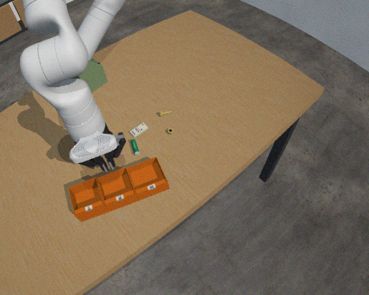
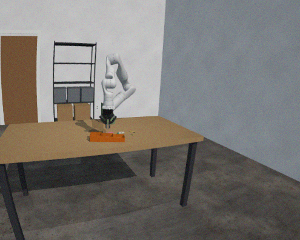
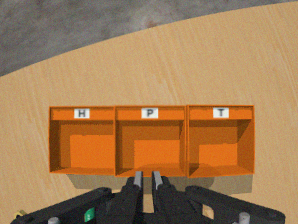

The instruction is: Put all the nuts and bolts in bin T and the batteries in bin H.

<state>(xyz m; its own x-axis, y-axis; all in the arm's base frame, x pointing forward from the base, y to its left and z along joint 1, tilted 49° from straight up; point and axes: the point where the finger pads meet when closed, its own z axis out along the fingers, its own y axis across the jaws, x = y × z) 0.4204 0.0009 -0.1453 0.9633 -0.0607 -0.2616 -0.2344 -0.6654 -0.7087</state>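
Right now the brass bolt is 230 mm to the left of my hand, 110 mm behind it and 90 mm below it. The rest, counted from my hand: pink eraser: 90 mm below, 90 mm behind, 50 mm to the left; then orange bin unit: 70 mm below, 30 mm ahead, 10 mm to the right; then green battery: 100 mm to the left, 90 mm below, 60 mm behind.
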